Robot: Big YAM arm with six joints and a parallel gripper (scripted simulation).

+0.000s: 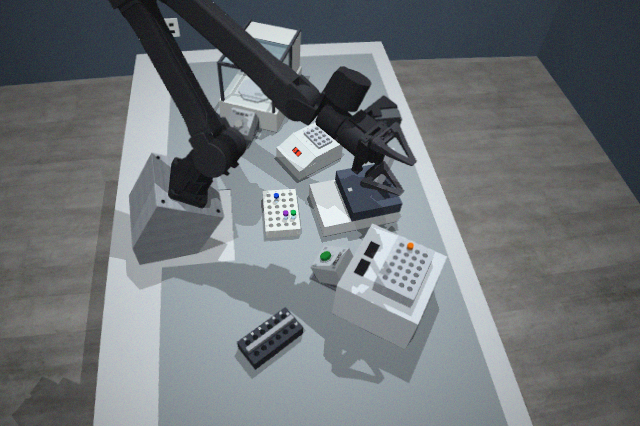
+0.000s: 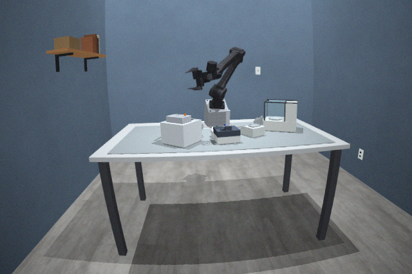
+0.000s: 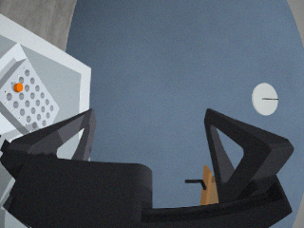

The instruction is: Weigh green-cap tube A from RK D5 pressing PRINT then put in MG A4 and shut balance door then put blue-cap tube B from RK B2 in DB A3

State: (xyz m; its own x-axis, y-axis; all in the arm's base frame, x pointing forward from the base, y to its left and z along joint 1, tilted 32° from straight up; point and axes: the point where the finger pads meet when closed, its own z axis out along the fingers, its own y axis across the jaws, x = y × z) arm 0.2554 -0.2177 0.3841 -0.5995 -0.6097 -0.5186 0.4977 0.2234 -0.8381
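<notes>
The balance door is 28 cm behind my hand, 58 cm to the left of it and 17 cm below it. Round my hand: black magnet block (25 cm behind, 14 cm to the right, 36 cm below); white tube rack (22 cm behind, 20 cm to the left, 36 cm below); tube B (23 cm behind, 23 cm to the left, 35 cm below).
</notes>
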